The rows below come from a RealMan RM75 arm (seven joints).
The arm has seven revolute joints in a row. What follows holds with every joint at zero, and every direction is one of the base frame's. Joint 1 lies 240.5 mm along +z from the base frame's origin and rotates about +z. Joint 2 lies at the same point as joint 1 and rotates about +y. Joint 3 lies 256 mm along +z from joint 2 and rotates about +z. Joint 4 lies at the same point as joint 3 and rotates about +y. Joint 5 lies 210 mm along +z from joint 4 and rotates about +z. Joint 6 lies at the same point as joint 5 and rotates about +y. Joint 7 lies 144 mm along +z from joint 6 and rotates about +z. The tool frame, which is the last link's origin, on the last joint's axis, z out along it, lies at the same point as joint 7; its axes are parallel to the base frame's.
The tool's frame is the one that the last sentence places.
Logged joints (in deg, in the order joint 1, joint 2, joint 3, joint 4, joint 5, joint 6, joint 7), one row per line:
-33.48 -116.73 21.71 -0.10 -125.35 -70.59 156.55
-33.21 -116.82 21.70 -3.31 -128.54 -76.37 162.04
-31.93 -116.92 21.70 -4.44 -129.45 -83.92 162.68
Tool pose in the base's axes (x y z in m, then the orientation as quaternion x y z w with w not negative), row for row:
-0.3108 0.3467 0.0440 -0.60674 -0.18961 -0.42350 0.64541
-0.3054 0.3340 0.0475 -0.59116 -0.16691 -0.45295 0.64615
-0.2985 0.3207 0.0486 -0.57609 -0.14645 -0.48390 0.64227
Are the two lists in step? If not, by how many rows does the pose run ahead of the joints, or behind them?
The pose runs 2 rows ahead of the joints: the pose in row i belongs to the joints in row i + 2.
